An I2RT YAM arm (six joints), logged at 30 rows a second.
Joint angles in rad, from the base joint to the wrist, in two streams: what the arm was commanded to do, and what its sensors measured. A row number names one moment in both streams.
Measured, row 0:
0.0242 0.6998 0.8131 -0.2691 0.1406 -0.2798
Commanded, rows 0 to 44:
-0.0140 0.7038 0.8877 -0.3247 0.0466 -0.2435
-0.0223 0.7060 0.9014 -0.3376 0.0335 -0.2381
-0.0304 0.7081 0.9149 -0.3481 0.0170 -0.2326
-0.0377 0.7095 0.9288 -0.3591 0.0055 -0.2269
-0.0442 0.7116 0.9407 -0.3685 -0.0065 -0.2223
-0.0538 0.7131 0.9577 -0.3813 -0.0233 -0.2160
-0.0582 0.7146 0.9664 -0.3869 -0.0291 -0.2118
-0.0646 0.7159 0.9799 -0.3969 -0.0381 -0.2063
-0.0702 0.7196 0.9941 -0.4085 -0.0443 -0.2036
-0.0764 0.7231 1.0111 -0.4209 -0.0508 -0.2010
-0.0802 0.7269 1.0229 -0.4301 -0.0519 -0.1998
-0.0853 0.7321 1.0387 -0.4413 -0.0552 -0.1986
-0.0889 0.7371 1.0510 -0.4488 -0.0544 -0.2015
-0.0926 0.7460 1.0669 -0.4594 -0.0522 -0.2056
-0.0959 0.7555 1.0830 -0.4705 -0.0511 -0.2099
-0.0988 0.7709 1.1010 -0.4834 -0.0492 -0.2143
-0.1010 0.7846 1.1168 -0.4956 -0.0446 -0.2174
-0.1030 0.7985 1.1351 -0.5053 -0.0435 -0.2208
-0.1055 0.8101 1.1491 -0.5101 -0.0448 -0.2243
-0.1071 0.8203 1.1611 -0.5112 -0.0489 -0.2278
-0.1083 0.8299 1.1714 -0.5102 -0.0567 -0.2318
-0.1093 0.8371 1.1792 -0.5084 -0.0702 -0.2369
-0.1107 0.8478 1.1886 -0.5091 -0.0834 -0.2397
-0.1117 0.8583 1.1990 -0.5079 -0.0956 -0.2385
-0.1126 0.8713 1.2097 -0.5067 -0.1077 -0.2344
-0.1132 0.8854 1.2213 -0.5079 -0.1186 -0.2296
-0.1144 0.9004 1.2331 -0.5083 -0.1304 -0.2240
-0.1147 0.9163 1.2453 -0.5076 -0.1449 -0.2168
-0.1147 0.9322 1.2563 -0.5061 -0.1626 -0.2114
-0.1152 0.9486 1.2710 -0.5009 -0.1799 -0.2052
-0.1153 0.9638 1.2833 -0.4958 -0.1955 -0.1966
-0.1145 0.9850 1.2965 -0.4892 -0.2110 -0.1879
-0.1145 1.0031 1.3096 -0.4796 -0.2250 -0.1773
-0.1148 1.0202 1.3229 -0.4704 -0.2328 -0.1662
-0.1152 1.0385 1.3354 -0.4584 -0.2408 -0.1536
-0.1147 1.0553 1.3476 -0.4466 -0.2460 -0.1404
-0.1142 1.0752 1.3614 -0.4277 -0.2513 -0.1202
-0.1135 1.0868 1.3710 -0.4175 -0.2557 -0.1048
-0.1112 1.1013 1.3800 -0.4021 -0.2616 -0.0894
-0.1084 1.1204 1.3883 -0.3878 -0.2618 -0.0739
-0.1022 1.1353 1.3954 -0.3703 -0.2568 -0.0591
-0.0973 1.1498 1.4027 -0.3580 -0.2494 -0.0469
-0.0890 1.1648 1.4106 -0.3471 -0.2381 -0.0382
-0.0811 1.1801 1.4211 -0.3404 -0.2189 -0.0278
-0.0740 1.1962 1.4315 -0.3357 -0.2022 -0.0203
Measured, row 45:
-0.0967 1.1561 1.3811 -0.4088 -0.2337 -0.0875
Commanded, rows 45 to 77:
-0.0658 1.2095 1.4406 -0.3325 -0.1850 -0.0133
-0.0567 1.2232 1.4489 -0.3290 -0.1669 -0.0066
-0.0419 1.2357 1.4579 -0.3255 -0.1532 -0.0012
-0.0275 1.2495 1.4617 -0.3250 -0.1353 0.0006
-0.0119 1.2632 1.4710 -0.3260 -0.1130 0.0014
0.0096 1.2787 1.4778 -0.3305 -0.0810 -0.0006
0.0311 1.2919 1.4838 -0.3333 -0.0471 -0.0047
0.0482 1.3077 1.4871 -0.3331 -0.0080 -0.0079
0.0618 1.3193 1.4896 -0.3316 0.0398 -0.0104
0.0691 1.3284 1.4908 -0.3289 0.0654 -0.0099
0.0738 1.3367 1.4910 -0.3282 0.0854 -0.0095
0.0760 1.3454 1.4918 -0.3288 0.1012 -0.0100
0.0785 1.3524 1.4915 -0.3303 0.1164 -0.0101
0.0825 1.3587 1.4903 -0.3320 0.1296 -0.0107
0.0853 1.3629 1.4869 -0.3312 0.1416 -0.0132
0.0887 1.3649 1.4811 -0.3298 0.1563 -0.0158
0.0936 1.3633 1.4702 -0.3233 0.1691 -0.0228
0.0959 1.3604 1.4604 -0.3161 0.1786 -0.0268
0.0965 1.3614 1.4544 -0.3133 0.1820 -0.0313
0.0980 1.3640 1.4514 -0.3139 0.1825 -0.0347
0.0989 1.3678 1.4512 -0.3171 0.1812 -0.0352
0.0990 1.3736 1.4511 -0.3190 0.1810 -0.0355
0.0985 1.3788 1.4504 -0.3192 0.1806 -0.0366
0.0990 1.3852 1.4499 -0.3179 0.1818 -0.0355
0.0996 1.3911 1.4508 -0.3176 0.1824 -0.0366
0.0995 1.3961 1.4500 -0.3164 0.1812 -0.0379
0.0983 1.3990 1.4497 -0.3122 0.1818 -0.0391
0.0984 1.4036 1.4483 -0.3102 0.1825 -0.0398
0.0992 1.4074 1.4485 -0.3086 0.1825 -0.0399
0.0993 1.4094 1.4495 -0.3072 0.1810 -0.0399
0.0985 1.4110 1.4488 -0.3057 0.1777 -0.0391
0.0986 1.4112 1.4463 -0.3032 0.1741 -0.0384
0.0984 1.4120 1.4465 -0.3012 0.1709 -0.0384
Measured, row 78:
0.0940 1.4033 1.4578 -0.3401 0.1654 -0.0338
